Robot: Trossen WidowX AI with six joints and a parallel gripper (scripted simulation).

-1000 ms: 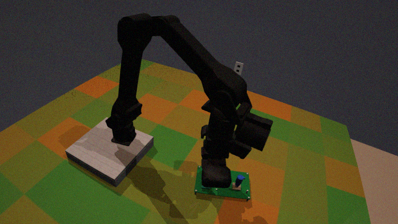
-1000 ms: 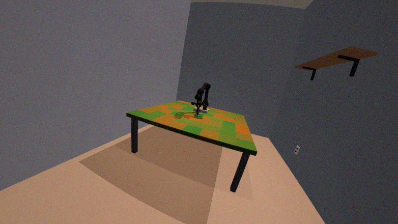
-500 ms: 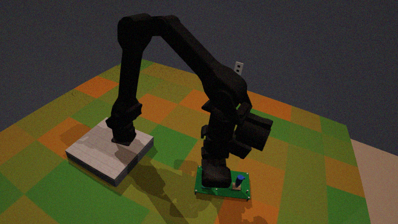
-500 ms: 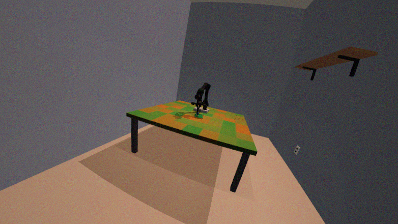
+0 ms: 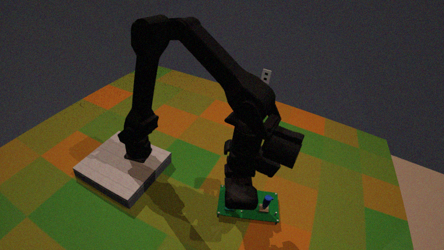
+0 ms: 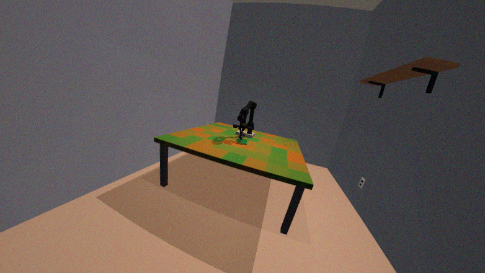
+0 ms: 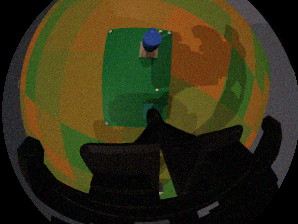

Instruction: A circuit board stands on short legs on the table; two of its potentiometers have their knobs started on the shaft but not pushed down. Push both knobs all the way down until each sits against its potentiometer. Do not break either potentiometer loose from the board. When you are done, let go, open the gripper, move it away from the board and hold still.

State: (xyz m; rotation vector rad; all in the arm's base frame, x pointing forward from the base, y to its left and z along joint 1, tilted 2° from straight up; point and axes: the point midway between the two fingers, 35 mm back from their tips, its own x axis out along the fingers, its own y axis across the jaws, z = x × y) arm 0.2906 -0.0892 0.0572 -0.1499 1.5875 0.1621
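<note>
Right now my gripper tip is 10 mm above the black knob. Round my gripper tip: blue knob: 90 mm ahead, 20 mm to the left, 10 mm below.
</note>
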